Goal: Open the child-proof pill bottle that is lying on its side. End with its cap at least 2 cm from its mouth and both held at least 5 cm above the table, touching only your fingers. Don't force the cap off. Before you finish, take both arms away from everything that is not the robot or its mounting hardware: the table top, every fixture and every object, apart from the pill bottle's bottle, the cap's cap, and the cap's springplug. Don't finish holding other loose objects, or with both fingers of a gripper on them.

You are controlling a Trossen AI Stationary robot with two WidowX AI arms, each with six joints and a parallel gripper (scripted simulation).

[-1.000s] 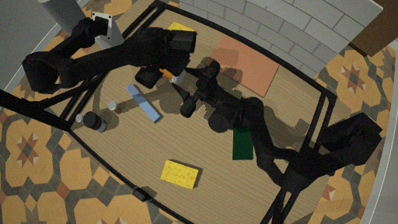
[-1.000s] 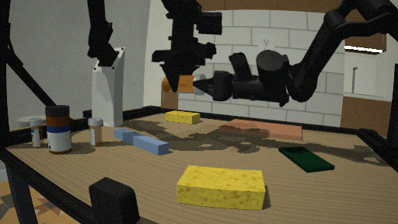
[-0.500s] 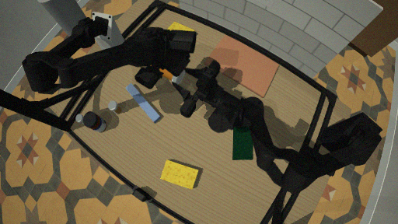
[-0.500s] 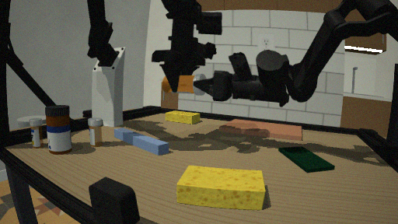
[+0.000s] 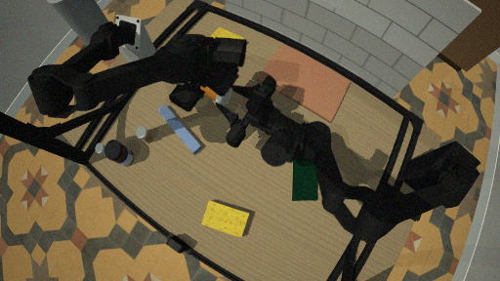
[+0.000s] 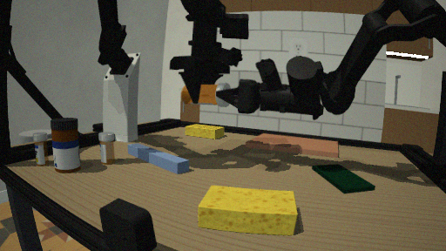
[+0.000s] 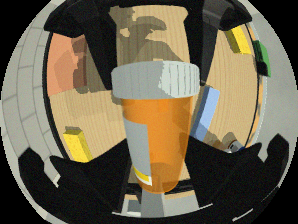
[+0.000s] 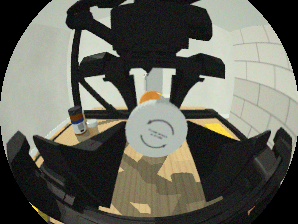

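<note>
My right gripper is now 30 mm to the right of the cap. From my right hand the other things lie so: blue bar (90 mm behind, 150 mm to the left, 140 mm below); orange pill bottle (20 mm ahead, 70 mm to the left, 10 mm below); green card (60 mm behind, 240 mm to the right, 140 mm below).
My left hand is 20 mm above the orange pill bottle, 10 mm to the left of it and 10 mm short of it. The rest, counted from my left hand: blue bar (150 mm below, 100 mm behind, 60 mm to the left); cap (50 mm to the right, 10 mm below, 10 mm behind); dark-capped bottle (260 mm behind, 190 mm to the left, 100 mm below).
</note>
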